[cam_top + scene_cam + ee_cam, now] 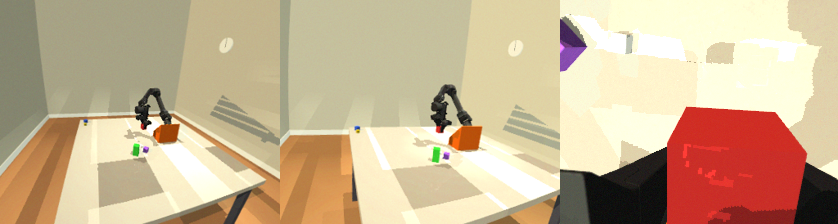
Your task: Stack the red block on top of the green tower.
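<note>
My gripper tip is now 2 cm short of the purple cube, 17 cm to the right of it and 12 cm above it. Round my gripper tip: red block 1 cm above.
</note>
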